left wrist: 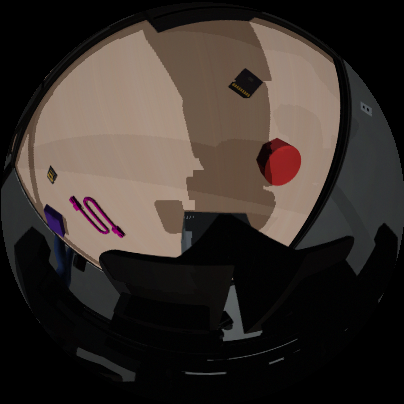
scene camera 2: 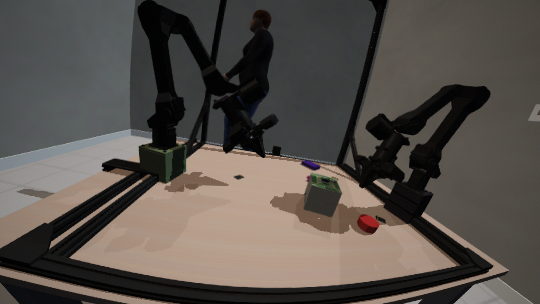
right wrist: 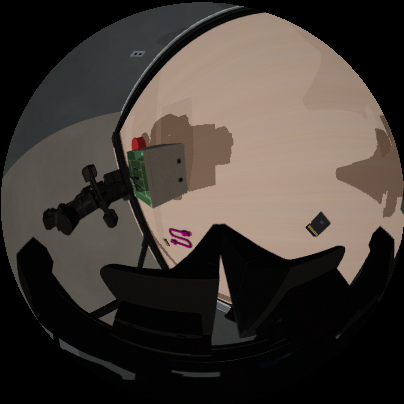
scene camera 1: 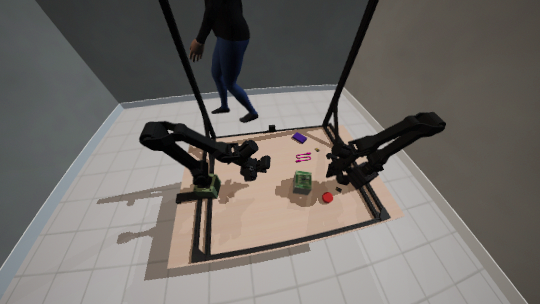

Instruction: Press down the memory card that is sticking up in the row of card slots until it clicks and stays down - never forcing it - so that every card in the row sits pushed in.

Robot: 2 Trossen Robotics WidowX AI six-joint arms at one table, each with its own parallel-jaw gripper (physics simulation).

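Frame: origin at the left arm's base, x ahead, y left, z up, level; millimetres.
Seen in the pictures: left gripper, fingertip midpoint: (left wrist: 223,220) (scene camera 2: 360,187) (right wrist: 123,182) (scene camera 1: 326,177); right gripper, fingertip midpoint: (scene camera 2: 264,157) (right wrist: 218,229) (scene camera 1: 266,171); left arm's base, link origin: (scene camera 2: 414,187) (scene camera 1: 366,170); right arm's base, link origin: (scene camera 2: 163,145) (scene camera 1: 205,182).
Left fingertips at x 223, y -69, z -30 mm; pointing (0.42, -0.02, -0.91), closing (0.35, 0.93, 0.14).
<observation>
Pixels of each thing's top centre, then the offset from my left fingertips to it.
- grey box, top centre: (right wrist: 137,176) (scene camera 2: 325,182) (scene camera 1: 303,179) 124 mm ahead, 39 mm right, 0 mm up
- red cylinder, top centre: (left wrist: 284,166) (right wrist: 134,146) (scene camera 2: 369,220) (scene camera 1: 328,196) 26 mm ahead, 86 mm left, 59 mm down
- loose card, top centre: (left wrist: 246,83) (scene camera 2: 380,219) 74 mm back, 71 mm left, 83 mm down
- magenta cable, top centre: (left wrist: 94,220) (right wrist: 177,238) (scene camera 1: 303,156) 1 mm back, 209 mm right, 76 mm down
- purple block, top centre: (left wrist: 53,224) (scene camera 2: 311,163) (scene camera 1: 299,137) 65 mm back, 369 mm right, 67 mm down
A grey box (scene camera 1: 302,189) (scene camera 2: 321,201) (right wrist: 166,175) with a green circuit-board top stands on the table. Dark cards stand in the card slots (scene camera 2: 326,180) (right wrist: 137,175) on its top; which one sticks up is too small to tell. In the left wrist view, part of the box (left wrist: 202,218) shows behind the fingertips, its top hidden. My left gripper (scene camera 1: 328,174) (scene camera 2: 362,185) (left wrist: 223,220) is shut and empty, above the table to the right of the box in the scene views. My right gripper (scene camera 2: 263,155) (right wrist: 218,229) is shut and empty, raised above the table to the box's left.
A red cylinder (scene camera 1: 327,197) (scene camera 2: 368,223) (left wrist: 283,164) and a loose card (scene camera 2: 380,219) (left wrist: 245,83) lie right of the box. Another card (scene camera 2: 239,176) (right wrist: 318,224) lies to its left. A magenta cable (scene camera 1: 303,157) and purple block (scene camera 1: 299,137) lie behind. A black frame (scene camera 2: 200,295) borders the table.
</observation>
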